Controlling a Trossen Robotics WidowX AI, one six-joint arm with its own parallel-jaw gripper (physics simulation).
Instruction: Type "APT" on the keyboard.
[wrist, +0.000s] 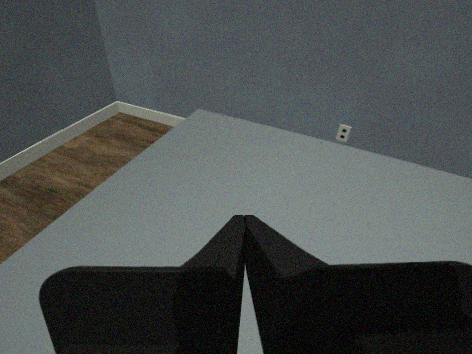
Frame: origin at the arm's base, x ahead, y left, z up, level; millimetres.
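Where they show: gripper, fingertip midpoint: (243, 225).
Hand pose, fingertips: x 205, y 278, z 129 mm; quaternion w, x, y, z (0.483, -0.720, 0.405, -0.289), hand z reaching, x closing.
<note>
After its pixels a point has its place.
My gripper (243, 225) {y 278, x 205, z 129 mm} is shut, its two black fingertips meeting at the lower middle of the wrist view, with nothing between them. A narrow gap shows between the fingers further back, with pale table surface behind it. The keyboard does not show in the wrist view, so where the gripper is relative to it cannot be told.
The pale grey table top (280, 170) {y 378, x 625, z -162 mm} spreads under and ahead of the gripper, with a far left corner and a back edge. Wooden floor (75, 160) lies beyond the left edge. A blue-grey wall (250, 60) with a white outlet (343, 133) stands behind.
</note>
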